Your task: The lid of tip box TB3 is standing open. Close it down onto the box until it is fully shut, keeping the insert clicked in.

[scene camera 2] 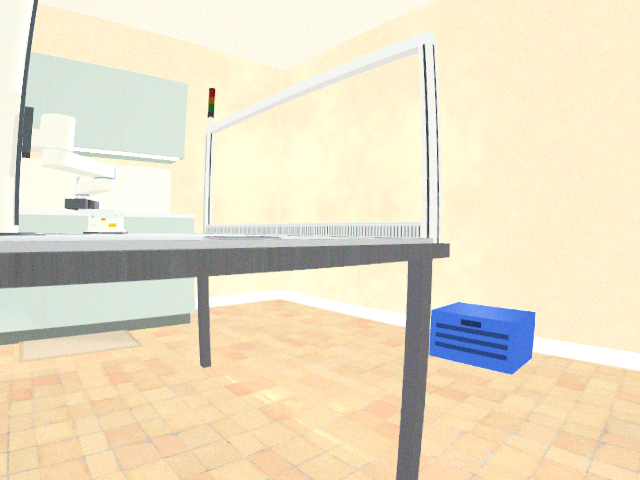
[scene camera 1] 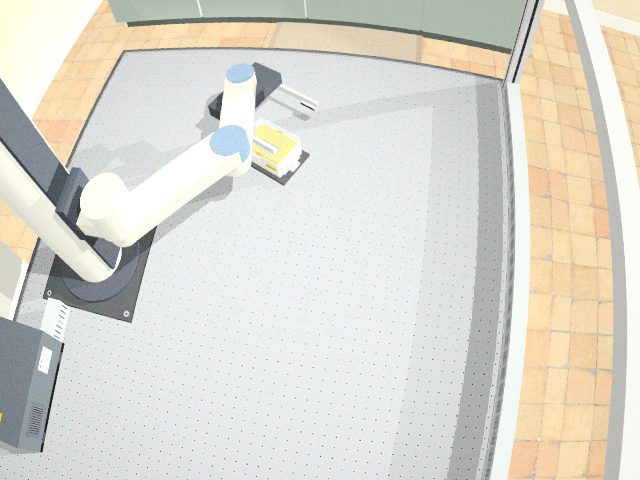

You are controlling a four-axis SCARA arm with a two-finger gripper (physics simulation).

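Pixels of known places: gripper, fingertip midpoint: (scene camera 2: 120, 212) (scene camera 1: 297, 127); arm's base at its link origin: (scene camera 1: 100, 258).
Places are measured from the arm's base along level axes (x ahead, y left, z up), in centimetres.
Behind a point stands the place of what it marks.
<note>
A white tip box (scene camera 1: 288, 164) {y 30.2, x 44.7, z 3.5 cm} (scene camera 2: 97, 224) {y 30.7, x 35.7, z 4.9 cm} with a yellow top and orange and yellow labels sits on a dark base plate (scene camera 1: 283, 180) {y 26.4, x 44.2, z 2.1 cm} (scene camera 2: 104, 233) {y 28.5, x 38.1, z 1.5 cm}. No name on it is readable. A pale bluish, see-through lid edge (scene camera 1: 279, 127) {y 37.1, x 41.5, z 9.0 cm} (scene camera 2: 103, 215) {y 29.6, x 37.8, z 8.4 cm} shows along its top, and no upright lid shows. I cannot tell whether the lid is fully shut. My gripper (scene camera 1: 292, 128) {y 36.9, x 46.0, z 9.9 cm} (scene camera 2: 101, 210) is open and empty, its two pale fingers far apart. In scene camera 1 one finger overlaps the box top and the other is beyond the box's back edge. The wrist and the box's left part are partly hidden by the arm.
The white arm (scene camera 1: 180, 180) {y 10.3, x 28.9, z 26.0 cm} (scene camera 2: 85, 164) {y 4.6, x 27.1, z 23.7 cm} reaches from its dark base plate (scene camera 1: 126, 304) {y -10.7, x 12.4, z 1.2 cm} at the left to above the box. A grey controller cabinet (scene camera 1: 23, 384) {y -39.3, x -5.6, z 12.8 cm} stands near left. A framed guard (scene camera 1: 518, 258) {y 12.9, x 101.3, z 6.0 cm} (scene camera 2: 429, 144) {y -71.1, x 100.3, z 27.3 cm} runs along the table's right edge.
</note>
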